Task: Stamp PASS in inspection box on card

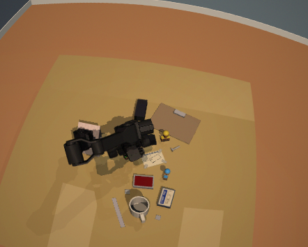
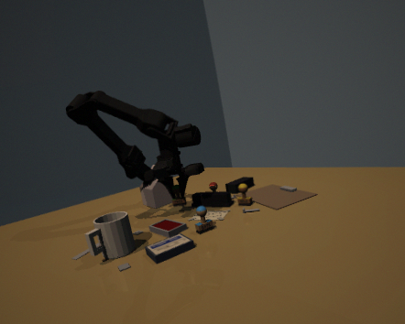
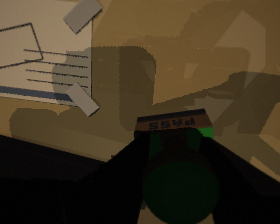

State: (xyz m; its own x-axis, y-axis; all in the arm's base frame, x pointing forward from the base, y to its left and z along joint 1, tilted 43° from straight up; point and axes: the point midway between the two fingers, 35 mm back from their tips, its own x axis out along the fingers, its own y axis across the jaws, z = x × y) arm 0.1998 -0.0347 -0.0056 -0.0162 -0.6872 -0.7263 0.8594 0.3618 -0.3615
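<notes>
Right now the green-knobbed stamp is right at my gripper tip. From my gripper tip the other things lie so: white card 110 mm ahead, 50 mm below, 20 mm to the left; then red ink pad 110 mm to the right, 80 mm ahead, 40 mm below; then black bar 100 mm to the left, 40 mm ahead, 30 mm below.
</notes>
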